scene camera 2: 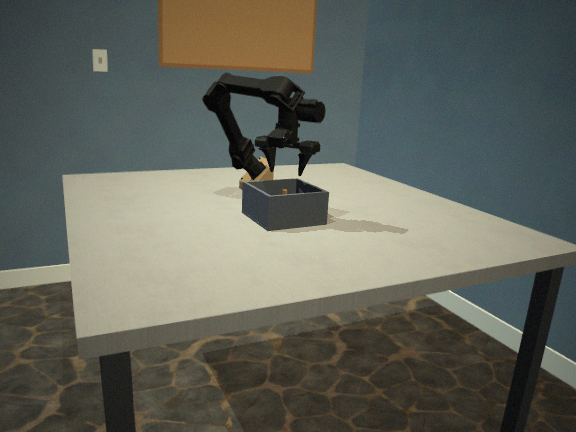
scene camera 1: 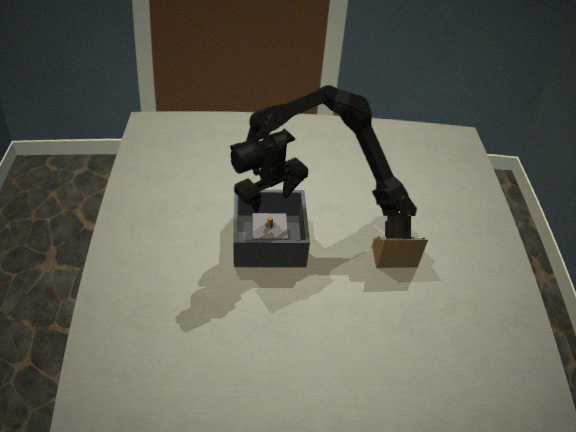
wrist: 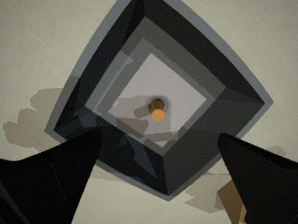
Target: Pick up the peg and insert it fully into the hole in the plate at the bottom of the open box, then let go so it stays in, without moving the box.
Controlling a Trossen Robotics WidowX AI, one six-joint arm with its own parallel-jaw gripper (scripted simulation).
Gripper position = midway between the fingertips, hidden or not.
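Observation:
There's a box (scene camera 1: pixel 291 253), and you'd also find that box (scene camera 2: pixel 304 205), (wrist: pixel 235 100). I can see a plate too (scene camera 1: pixel 260 230), (wrist: pixel 154 79), but scene camera 2 does not show the plate, since it's hidden by the box. And then there's my own gripper (scene camera 1: pixel 270 204), (scene camera 2: pixel 285 173), (wrist: pixel 162 137).

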